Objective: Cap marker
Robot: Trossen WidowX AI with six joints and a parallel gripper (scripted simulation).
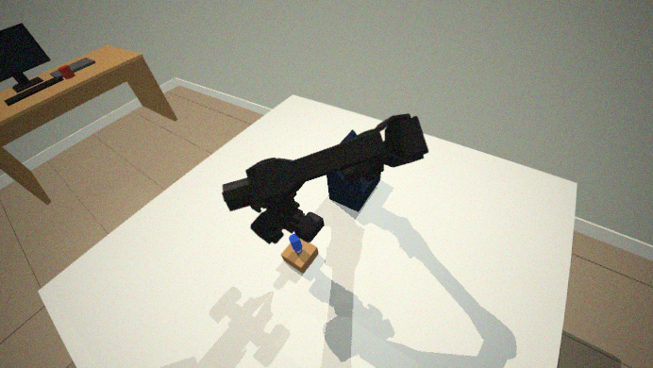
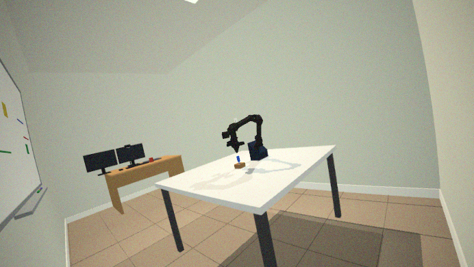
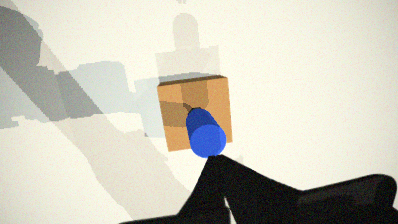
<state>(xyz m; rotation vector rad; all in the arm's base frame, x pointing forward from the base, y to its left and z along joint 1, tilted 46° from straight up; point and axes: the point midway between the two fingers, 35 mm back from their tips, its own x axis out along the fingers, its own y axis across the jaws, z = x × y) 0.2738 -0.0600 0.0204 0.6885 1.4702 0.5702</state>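
My gripper tip is 50 mm above the blue marker cap. From my gripper tip the other things lie so: holder block: 120 mm below.
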